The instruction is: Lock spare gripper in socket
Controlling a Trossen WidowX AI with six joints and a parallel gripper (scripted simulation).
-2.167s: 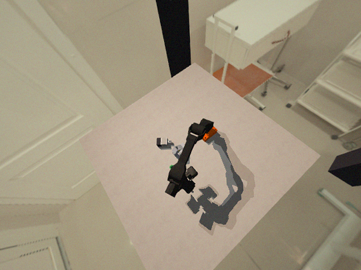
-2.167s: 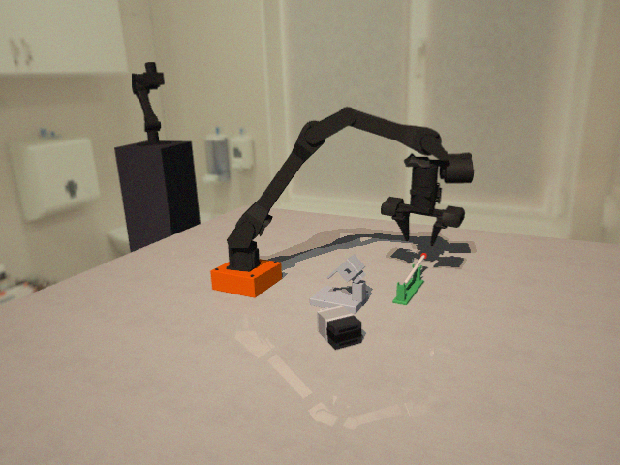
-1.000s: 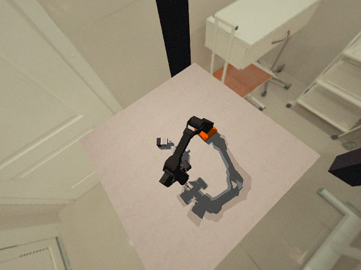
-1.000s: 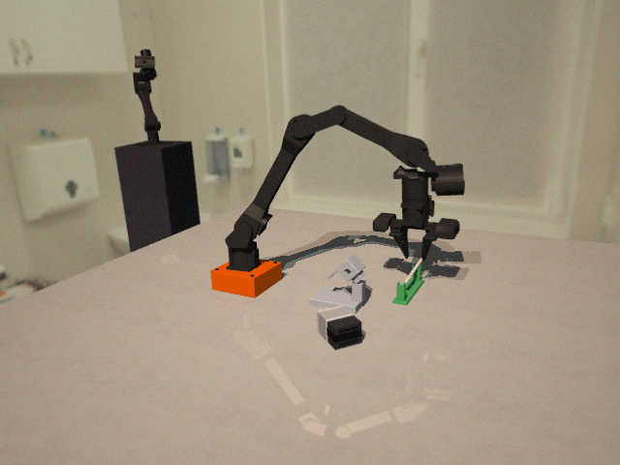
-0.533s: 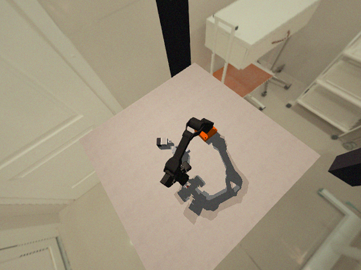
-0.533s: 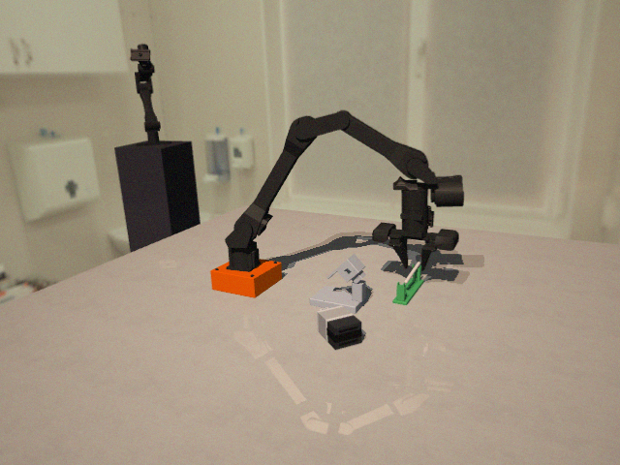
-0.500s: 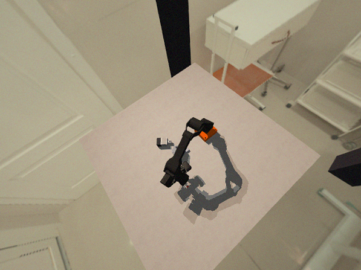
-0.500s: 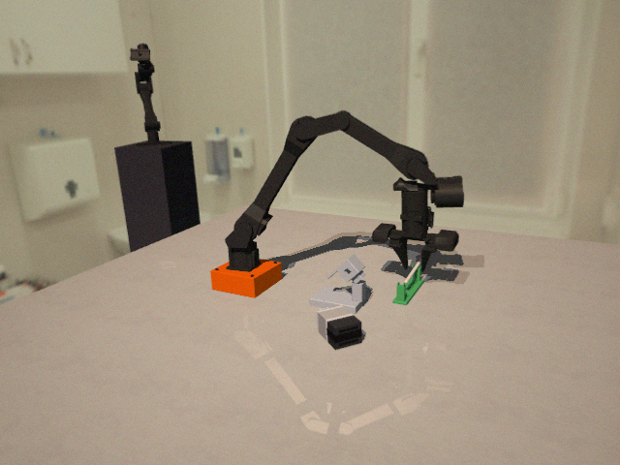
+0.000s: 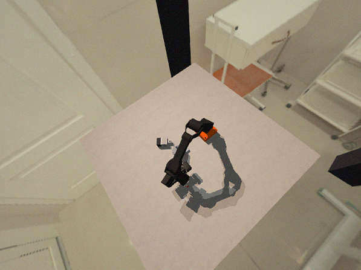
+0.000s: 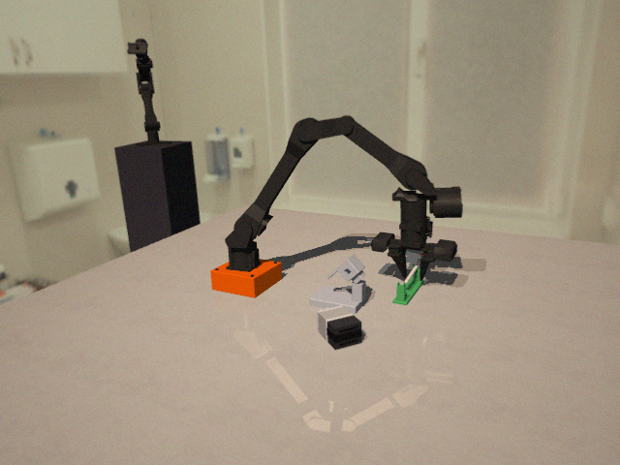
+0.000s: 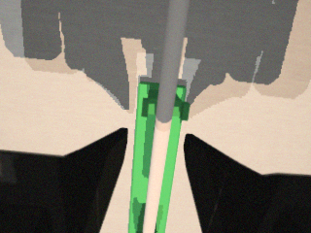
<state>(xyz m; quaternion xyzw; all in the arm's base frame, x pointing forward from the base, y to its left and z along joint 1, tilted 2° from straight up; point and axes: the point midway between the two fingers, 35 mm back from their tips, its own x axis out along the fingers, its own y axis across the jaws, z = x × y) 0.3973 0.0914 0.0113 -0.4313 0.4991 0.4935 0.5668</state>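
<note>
The green stand is 4 cm to the right of my gripper tip and 1 cm above it. From my gripper tip the other things lie so: grey mount 12 cm behind, 13 cm to the right, 4 cm above; then spare gripper 11 cm behind, 27 cm to the right.
</note>
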